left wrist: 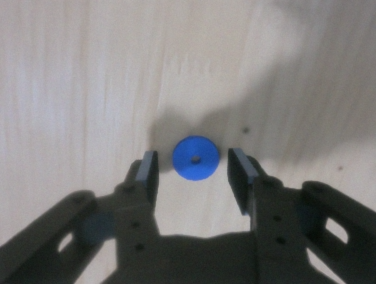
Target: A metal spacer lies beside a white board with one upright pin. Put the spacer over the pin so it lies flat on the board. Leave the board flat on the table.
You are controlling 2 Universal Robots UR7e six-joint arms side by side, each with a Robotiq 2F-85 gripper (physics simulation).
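Frame: origin at the left arm's base, x back, y right, z up, level; metres.
Seen in the pictures: left gripper, fingertip midpoint: (pixel 193 163).
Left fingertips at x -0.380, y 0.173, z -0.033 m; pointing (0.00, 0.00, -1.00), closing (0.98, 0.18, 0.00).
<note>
A point is followed by its place in that frame.
The spacer (pixel 184 163) {x -0.385, y 0.173, z -0.032 m} is a round blue disc with a small hole in its middle, lying flat on the pale wood table. My left gripper (pixel 193 163) {x -0.380, y 0.173, z -0.033 m} is open, with one fingertip on each side of the spacer and a gap on both sides. Whether the fingertips are at the spacer's height or above it is hard to tell. The white board and its pin do not show in the left wrist view. My right gripper does not show either.
The wood-grain table top (pixel 65 100) {x -0.458, y 0.200, z -0.038 m} lies under the gripper. Shadows of the arm and gripper fall on it behind the spacer and to the upper right. Two small dark spots mark the table right of the spacer.
</note>
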